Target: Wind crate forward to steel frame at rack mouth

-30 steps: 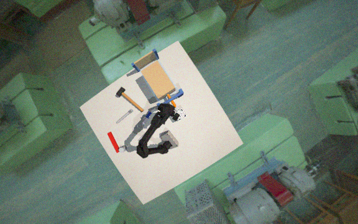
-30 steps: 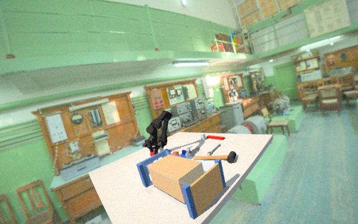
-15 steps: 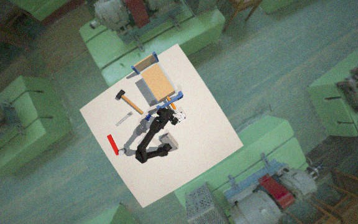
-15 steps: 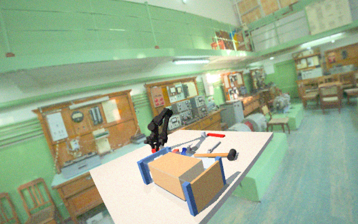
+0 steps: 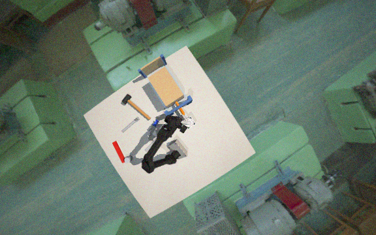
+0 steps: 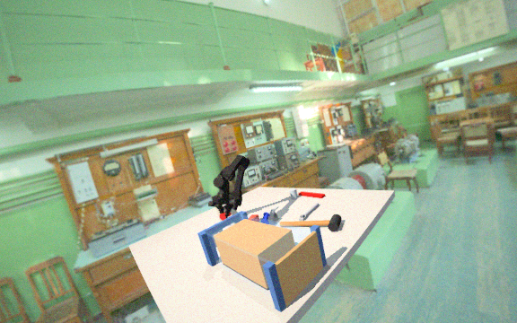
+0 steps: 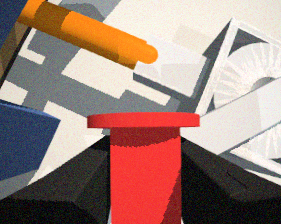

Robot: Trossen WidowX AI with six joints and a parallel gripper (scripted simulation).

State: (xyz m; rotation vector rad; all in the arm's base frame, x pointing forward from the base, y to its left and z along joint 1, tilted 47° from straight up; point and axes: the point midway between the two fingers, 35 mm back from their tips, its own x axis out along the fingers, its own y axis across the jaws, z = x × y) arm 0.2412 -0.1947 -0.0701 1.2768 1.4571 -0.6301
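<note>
The blue steel frame is 9 cm ahead of my gripper tip, 7 cm to the right of it and 3 cm below it. The rest, counted from my gripper tip: blue knob 20 cm to the left, 10 cm ahead, 9 cm below; red knob 2 cm to the left, 1 cm behind; winch 10 cm below, 9 cm behind, 7 cm to the right.
</note>
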